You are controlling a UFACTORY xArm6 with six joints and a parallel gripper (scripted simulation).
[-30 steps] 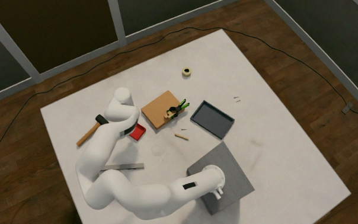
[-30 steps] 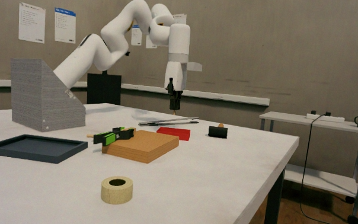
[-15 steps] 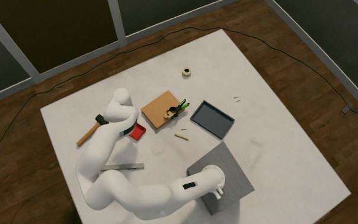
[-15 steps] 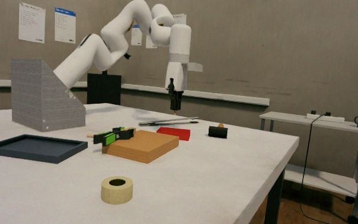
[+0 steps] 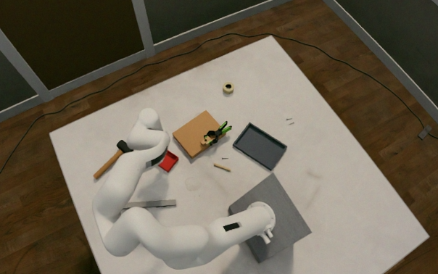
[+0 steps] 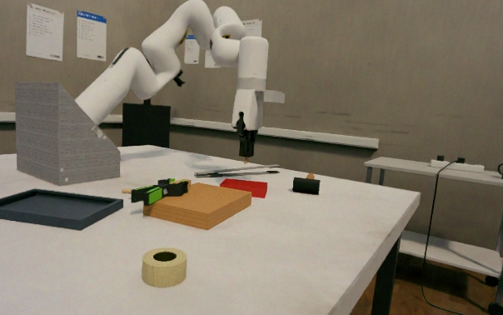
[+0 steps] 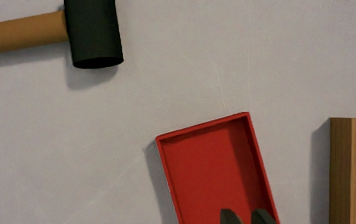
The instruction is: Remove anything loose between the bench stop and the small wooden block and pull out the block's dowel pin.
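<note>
The red tray lies 110 mm below my hand. The rest, counted from my hand: dowel pin (20 mm below); then loose dowel (170 mm behind, 210 mm to the right, 110 mm below); then small wooden block (40 mm behind, 200 mm to the right, 80 mm below).
</note>
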